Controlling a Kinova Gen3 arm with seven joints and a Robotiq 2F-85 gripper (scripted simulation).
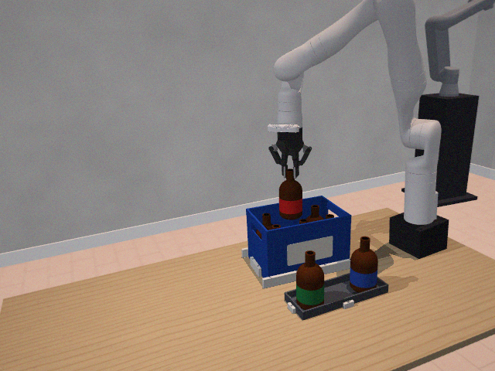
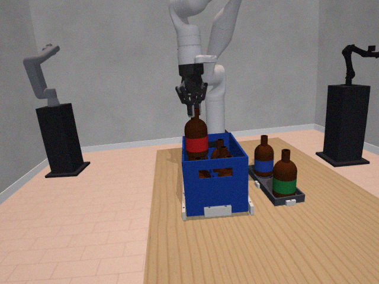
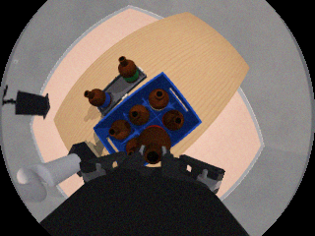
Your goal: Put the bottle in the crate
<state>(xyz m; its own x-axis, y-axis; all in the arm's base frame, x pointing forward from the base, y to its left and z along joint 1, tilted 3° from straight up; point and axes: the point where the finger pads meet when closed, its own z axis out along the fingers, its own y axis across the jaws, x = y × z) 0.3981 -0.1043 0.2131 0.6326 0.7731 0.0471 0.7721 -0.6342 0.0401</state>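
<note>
My gripper is now 70 mm above the red-banded bottle. From my hand the other things lie so: dark tray 280 mm below, 260 mm to the left, 20 mm behind; then blue crate 210 mm below, 40 mm to the left.
</note>
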